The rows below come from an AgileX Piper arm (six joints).
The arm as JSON. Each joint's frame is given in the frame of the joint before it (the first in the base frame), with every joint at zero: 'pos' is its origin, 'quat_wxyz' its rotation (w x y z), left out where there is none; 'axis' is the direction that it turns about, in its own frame. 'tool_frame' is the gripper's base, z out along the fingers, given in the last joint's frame.
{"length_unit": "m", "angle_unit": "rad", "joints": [
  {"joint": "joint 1", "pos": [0.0, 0.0, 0.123], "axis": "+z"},
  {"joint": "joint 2", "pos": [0.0, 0.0, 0.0], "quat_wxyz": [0.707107, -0.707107, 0.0, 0.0], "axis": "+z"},
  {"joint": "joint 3", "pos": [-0.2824, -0.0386, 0.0], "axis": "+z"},
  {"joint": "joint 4", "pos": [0.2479, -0.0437, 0.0], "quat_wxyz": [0.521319, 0.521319, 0.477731, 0.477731], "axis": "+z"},
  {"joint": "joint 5", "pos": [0.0, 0.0, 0.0], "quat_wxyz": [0.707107, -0.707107, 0.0, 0.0], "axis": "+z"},
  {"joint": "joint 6", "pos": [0.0, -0.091, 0.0], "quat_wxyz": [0.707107, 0.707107, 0.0, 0.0], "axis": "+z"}
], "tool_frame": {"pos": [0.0, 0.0, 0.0]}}
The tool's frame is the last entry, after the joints.
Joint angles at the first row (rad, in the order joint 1, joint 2, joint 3, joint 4, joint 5, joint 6):
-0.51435, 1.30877, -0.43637, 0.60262, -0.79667, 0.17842
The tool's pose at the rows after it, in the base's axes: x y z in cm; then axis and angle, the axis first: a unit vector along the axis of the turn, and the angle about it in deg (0 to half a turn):
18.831, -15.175, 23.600, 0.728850, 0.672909, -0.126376, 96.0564
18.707, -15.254, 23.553, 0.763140, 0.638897, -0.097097, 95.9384
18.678, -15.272, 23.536, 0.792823, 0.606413, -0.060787, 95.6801
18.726, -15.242, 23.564, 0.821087, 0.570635, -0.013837, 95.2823
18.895, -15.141, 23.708, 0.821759, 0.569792, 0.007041, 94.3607
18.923, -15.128, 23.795, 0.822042, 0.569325, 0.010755, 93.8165
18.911, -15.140, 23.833, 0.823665, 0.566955, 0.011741, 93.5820
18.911, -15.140, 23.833, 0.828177, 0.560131, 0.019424, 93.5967
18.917, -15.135, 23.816, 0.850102, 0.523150, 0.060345, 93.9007
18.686, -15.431, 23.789, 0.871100, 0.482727, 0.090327, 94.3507
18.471, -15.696, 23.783, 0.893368, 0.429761, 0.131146, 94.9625
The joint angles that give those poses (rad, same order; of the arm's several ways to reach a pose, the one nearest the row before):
-0.51436, 1.30879, -0.43637, 0.64890, -0.80054, 0.24227
-0.51435, 1.30877, -0.43637, 0.67234, -0.80286, 0.30820
-0.51436, 1.30880, -0.43639, 0.67817, -0.80287, 0.38884
-0.51433, 1.30876, -0.43636, 0.66856, -0.80287, 0.49239
-0.51436, 1.30879, -0.43636, 0.63195, -0.80797, 0.53980
-0.51435, 1.30876, -0.43635, 0.62229, -0.81528, 0.55064
-0.51435, 1.30876, -0.43638, 0.62231, -0.81977, 0.55461
-0.51435, 1.30876, -0.43638, 0.62231, -0.81977, 0.57097
-0.51434, 1.30879, -0.43638, 0.62230, -0.81781, 0.65778
-0.53127, 1.30877, -0.43635, 0.61905, -0.81351, 0.73803
-0.54611, 1.30877, -0.43639, 0.61685, -0.81195, 0.84195

